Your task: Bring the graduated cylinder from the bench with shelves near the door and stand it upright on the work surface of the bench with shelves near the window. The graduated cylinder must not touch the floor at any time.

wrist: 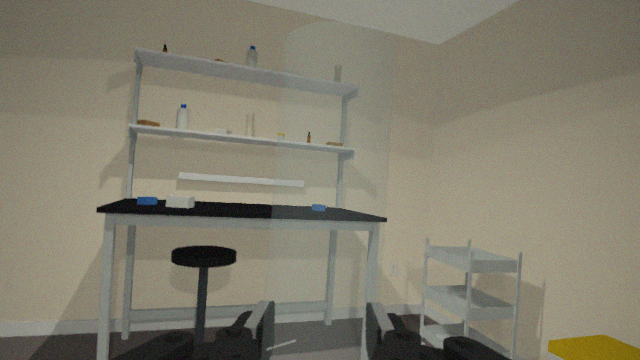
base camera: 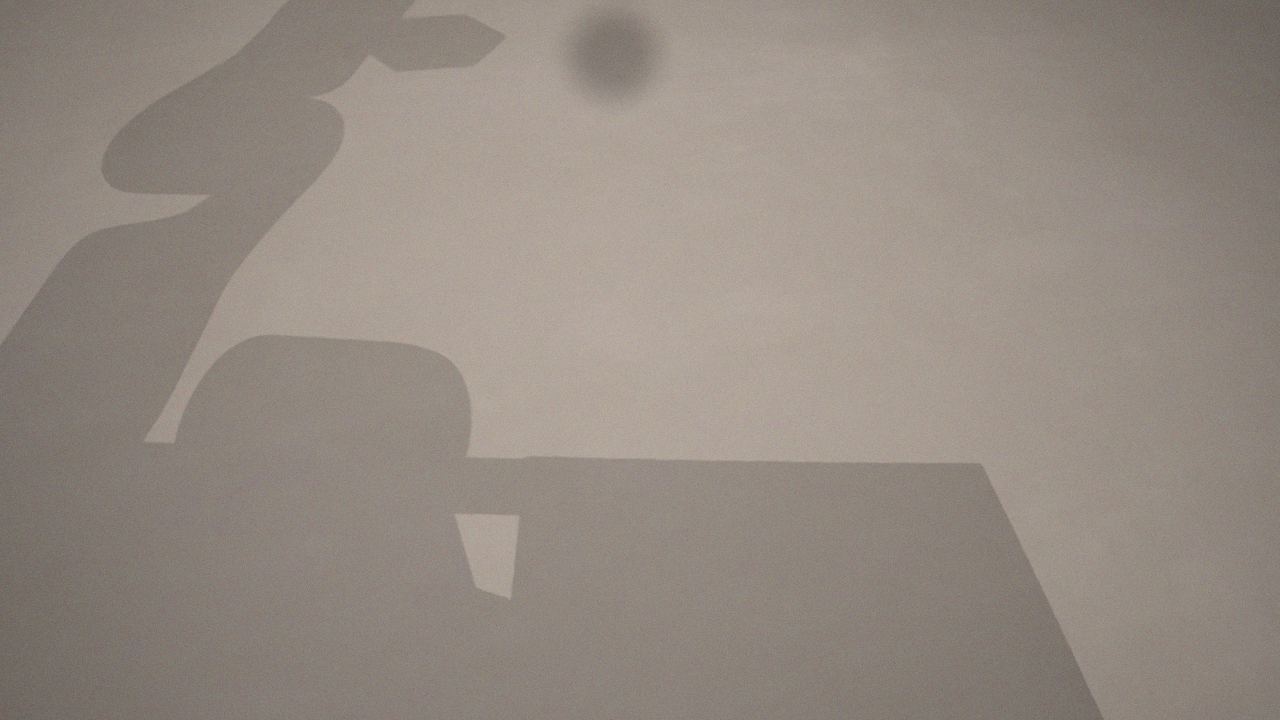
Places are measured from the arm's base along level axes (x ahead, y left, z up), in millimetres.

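Pixels of known places: gripper, fingertip midpoint: (wrist: 320, 322).
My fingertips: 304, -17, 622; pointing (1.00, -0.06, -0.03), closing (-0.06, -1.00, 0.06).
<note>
Ahead of a thing's pixels: the offset from my fingertips to its top centre, as dx, dy, dz. Level surfaces: height alone.
In the wrist view my gripper (wrist: 320, 322) is shut on the graduated cylinder @(-34, +2, +119) (wrist: 310, 253). Ahead, some way off, stands a bench with shelves. Its black work surface @(dz -104) (wrist: 232, 209) carries two blue boxes @(+1786, +895, -64) (wrist: 146, 200) (wrist: 318, 207) and a white box @(+1749, +697, -46) (wrist: 179, 201). The base camera shows only floor @(dz -1018) (base camera: 795, 248) with the shadows of my arm and base.
A black stool @(+1852, +574, -358) (wrist: 203, 256) stands under the bench on the left. A white three-level cart (wrist: 470, 259) stands to the right by the side wall. Bottles and small jars sit on the two shelves (wrist: 240, 138). A yellow object (wrist: 556, 346) shows at the lower right edge.
</note>
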